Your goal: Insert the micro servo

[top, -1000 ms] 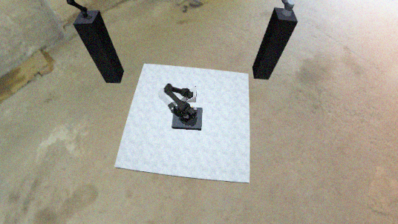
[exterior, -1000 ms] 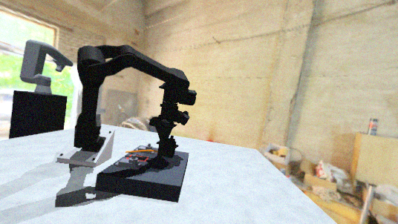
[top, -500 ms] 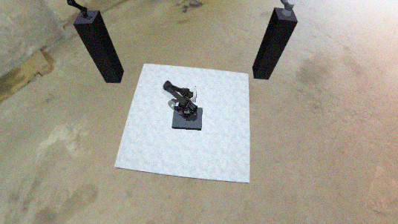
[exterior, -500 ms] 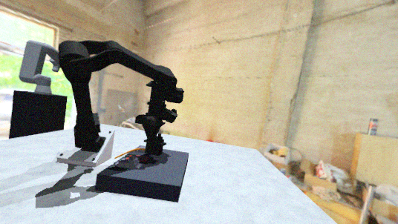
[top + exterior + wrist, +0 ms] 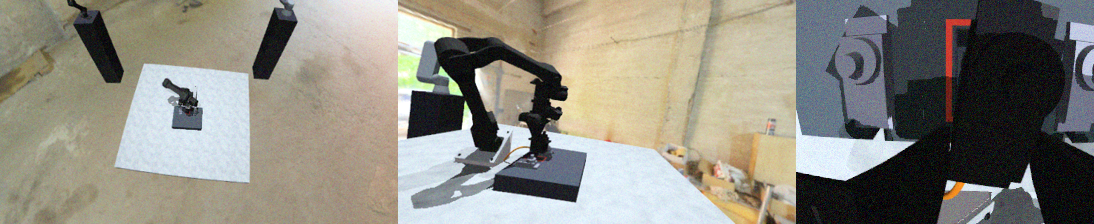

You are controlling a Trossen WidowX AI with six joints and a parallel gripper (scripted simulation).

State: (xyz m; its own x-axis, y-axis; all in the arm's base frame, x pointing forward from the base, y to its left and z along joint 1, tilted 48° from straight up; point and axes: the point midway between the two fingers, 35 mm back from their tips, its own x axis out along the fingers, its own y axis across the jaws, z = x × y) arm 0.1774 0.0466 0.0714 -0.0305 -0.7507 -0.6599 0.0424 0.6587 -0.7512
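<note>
Right now my gripper tip is 12 cm short of the dark grey deck and 10 cm above it.
</note>
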